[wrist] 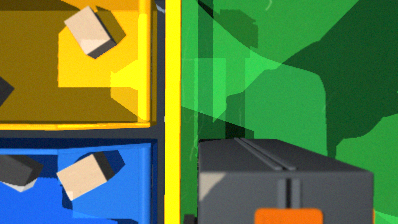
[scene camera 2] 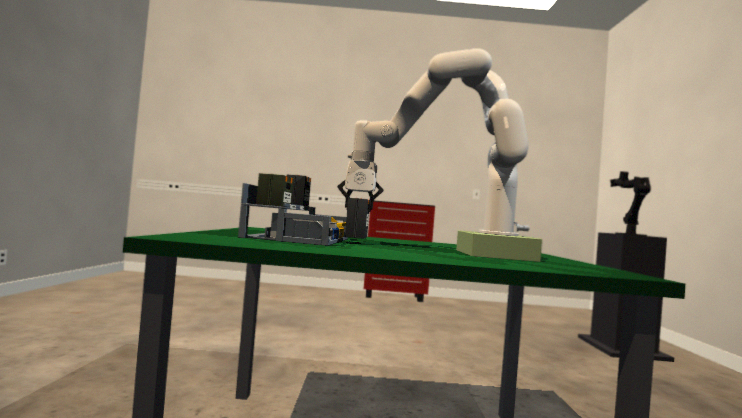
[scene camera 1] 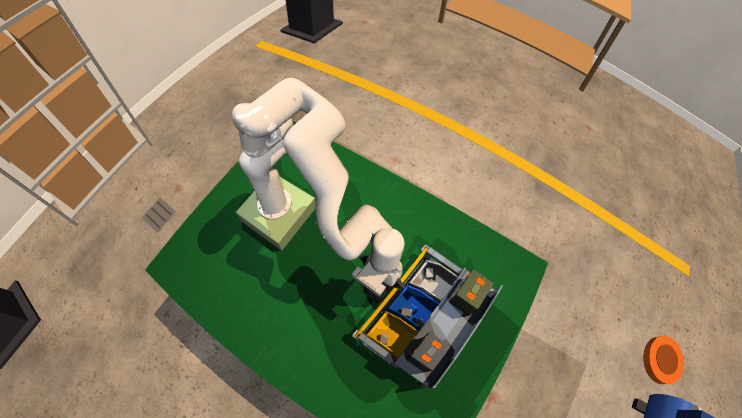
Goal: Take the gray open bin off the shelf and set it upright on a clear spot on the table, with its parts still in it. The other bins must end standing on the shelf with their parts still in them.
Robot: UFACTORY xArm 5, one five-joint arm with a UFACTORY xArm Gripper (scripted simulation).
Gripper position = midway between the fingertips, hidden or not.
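Through scene camera 1 I see a blue bin (scene camera 1: 422, 305), a yellow bin (scene camera 1: 399, 332) and a gray open bin (scene camera 1: 437, 287). A shelf (scene camera 1: 447, 322) is there as well, with an olive case (scene camera 1: 473, 290) and a dark case (scene camera 1: 430, 350). In scene camera 2 I find my gripper (scene camera 2: 358, 211), a dark box (scene camera 2: 357, 219) and again the gray open bin (scene camera 2: 294, 227). The wrist view gives me the blue bin (wrist: 128, 189) and the yellow bin (wrist: 57, 87) once more. The gray open bin is out of frame in the wrist view, and the olive case is out of frame in the wrist view too.
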